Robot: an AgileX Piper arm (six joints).
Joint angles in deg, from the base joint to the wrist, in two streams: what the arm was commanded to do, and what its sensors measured. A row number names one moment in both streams.
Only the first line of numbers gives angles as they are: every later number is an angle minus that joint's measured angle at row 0.
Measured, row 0: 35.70 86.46 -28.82 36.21 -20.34 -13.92
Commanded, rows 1 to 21: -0.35 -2.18 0.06 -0.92 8.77 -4.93; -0.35 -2.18 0.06 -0.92 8.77 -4.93; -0.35 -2.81 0.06 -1.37 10.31 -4.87; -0.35 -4.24 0.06 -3.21 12.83 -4.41; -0.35 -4.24 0.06 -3.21 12.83 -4.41; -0.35 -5.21 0.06 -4.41 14.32 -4.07; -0.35 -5.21 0.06 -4.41 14.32 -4.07; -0.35 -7.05 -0.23 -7.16 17.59 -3.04; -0.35 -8.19 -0.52 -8.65 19.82 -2.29; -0.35 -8.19 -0.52 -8.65 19.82 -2.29; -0.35 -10.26 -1.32 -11.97 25.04 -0.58; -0.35 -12.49 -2.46 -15.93 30.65 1.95; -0.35 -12.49 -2.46 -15.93 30.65 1.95; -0.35 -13.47 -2.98 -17.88 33.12 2.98; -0.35 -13.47 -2.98 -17.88 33.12 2.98; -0.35 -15.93 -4.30 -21.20 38.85 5.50; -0.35 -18.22 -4.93 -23.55 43.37 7.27; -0.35 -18.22 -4.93 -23.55 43.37 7.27; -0.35 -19.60 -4.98 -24.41 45.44 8.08; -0.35 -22.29 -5.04 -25.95 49.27 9.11; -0.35 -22.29 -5.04 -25.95 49.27 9.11
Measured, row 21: 0.00 -18.79 -4.58 -23.09 43.20 6.82
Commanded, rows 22 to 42: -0.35 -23.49 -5.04 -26.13 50.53 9.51; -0.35 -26.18 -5.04 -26.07 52.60 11.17; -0.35 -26.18 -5.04 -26.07 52.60 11.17; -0.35 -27.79 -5.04 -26.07 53.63 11.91; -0.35 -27.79 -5.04 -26.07 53.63 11.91; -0.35 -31.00 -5.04 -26.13 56.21 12.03; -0.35 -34.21 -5.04 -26.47 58.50 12.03; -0.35 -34.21 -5.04 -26.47 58.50 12.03; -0.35 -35.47 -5.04 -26.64 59.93 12.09; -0.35 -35.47 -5.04 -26.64 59.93 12.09; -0.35 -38.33 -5.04 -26.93 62.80 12.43; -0.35 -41.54 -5.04 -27.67 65.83 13.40; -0.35 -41.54 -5.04 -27.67 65.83 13.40; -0.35 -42.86 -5.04 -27.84 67.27 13.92; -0.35 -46.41 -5.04 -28.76 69.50 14.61; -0.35 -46.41 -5.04 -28.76 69.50 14.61; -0.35 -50.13 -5.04 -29.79 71.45 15.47; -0.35 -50.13 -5.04 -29.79 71.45 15.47; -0.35 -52.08 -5.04 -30.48 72.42 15.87; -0.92 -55.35 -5.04 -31.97 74.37 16.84; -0.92 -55.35 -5.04 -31.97 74.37 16.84
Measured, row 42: 0.00 -51.51 -4.76 -29.79 71.33 15.41
